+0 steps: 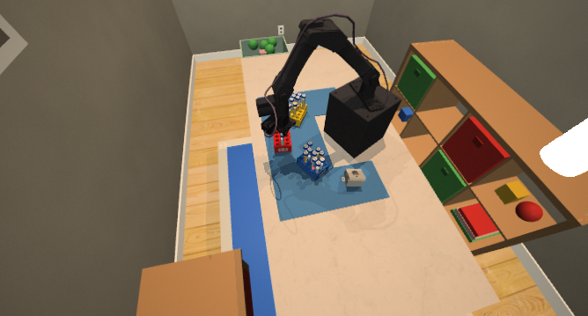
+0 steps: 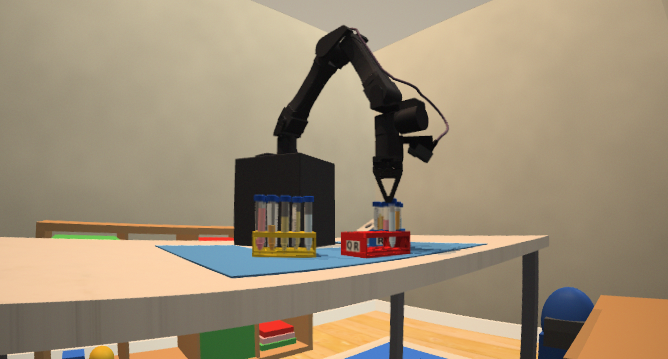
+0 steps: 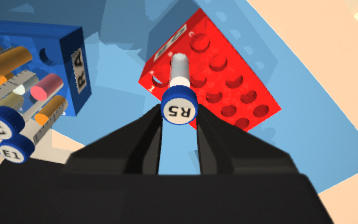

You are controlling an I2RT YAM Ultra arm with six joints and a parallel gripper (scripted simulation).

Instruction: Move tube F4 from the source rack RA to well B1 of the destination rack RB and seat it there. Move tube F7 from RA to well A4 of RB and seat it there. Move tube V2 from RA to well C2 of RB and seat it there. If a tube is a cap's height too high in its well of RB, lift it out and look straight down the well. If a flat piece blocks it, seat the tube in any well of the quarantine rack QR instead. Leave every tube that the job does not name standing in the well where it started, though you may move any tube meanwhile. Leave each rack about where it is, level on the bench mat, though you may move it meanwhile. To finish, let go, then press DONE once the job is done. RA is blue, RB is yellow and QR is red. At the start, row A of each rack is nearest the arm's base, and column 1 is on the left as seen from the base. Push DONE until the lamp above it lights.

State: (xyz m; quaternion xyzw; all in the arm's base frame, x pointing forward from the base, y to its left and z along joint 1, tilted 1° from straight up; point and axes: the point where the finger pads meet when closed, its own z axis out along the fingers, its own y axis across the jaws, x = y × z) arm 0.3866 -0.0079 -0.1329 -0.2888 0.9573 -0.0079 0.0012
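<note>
The tube lies 110 mm behind my hand, 180 mm to the right of it and 60 mm below it. Round my hand: blue rack (100 mm behind, 140 mm to the left, 100 mm below); then red rack (10 mm behind, 40 mm to the right, 100 mm below); then tube R8 (80 mm behind, 180 mm to the right, 60 mm below).
</note>
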